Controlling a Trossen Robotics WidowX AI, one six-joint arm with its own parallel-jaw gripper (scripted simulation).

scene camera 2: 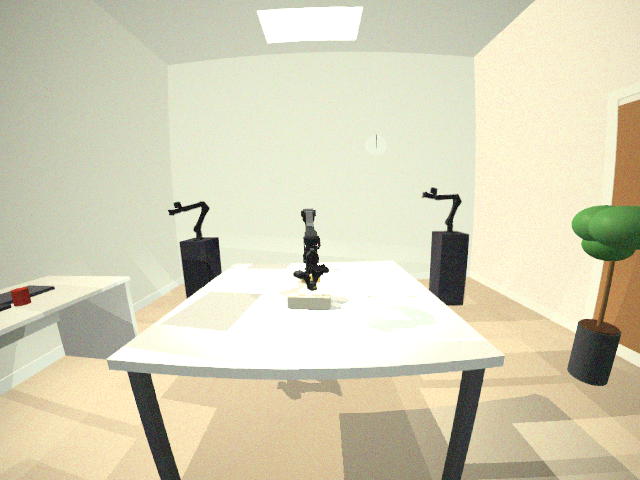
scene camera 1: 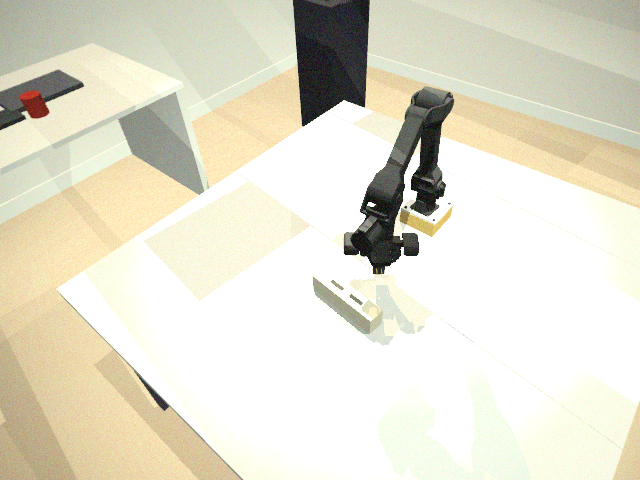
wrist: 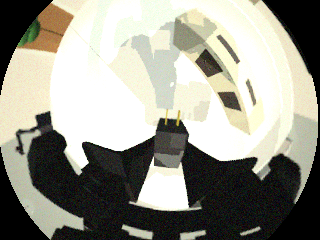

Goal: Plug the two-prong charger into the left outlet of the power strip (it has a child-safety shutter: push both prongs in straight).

My gripper carries a dark two-prong charger.
